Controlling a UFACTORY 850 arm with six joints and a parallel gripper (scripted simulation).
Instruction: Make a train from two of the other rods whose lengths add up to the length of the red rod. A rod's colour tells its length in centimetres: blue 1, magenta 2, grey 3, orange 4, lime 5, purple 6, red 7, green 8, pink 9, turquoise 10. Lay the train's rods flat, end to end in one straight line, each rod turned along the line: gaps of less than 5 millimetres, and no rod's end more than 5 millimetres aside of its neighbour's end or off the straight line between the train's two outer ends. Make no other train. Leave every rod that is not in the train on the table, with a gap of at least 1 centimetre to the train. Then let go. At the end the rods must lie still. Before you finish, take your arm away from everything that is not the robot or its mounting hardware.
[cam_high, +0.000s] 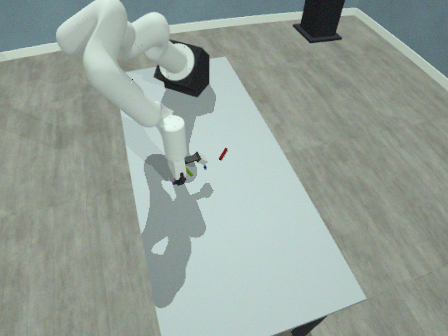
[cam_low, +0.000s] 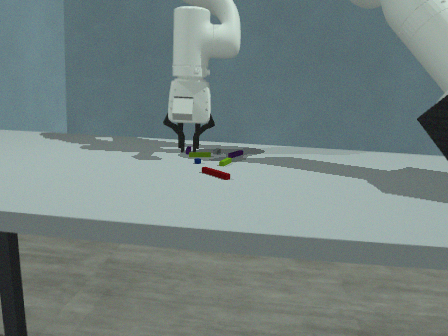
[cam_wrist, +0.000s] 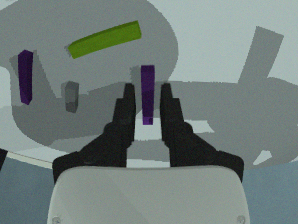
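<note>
The blue rod lies 130 mm to the left of my hand, 40 mm behind it and 20 mm below it. Also, from my hand: red rod (230 mm to the left, 90 mm behind, 20 mm below); then grey rod (70 mm behind, 20 mm below, 10 mm to the right).
</note>
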